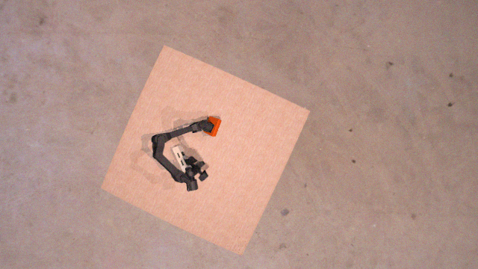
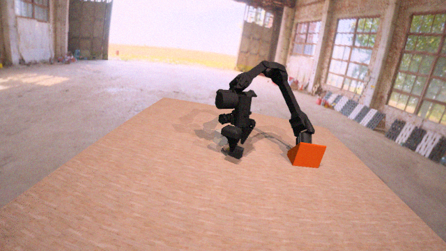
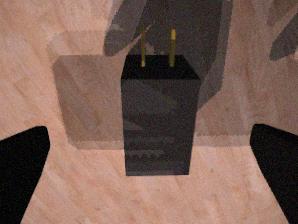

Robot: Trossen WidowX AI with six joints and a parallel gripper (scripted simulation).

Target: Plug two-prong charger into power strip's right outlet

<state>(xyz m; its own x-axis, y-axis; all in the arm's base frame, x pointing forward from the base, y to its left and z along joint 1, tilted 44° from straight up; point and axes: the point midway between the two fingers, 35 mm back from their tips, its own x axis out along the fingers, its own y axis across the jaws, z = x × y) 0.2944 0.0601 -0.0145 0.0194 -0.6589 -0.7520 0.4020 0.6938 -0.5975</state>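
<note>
Now: gripper tip 10 mm short of the two-prong charger, 10 mm to the left of it and 20 mm above it.
</note>
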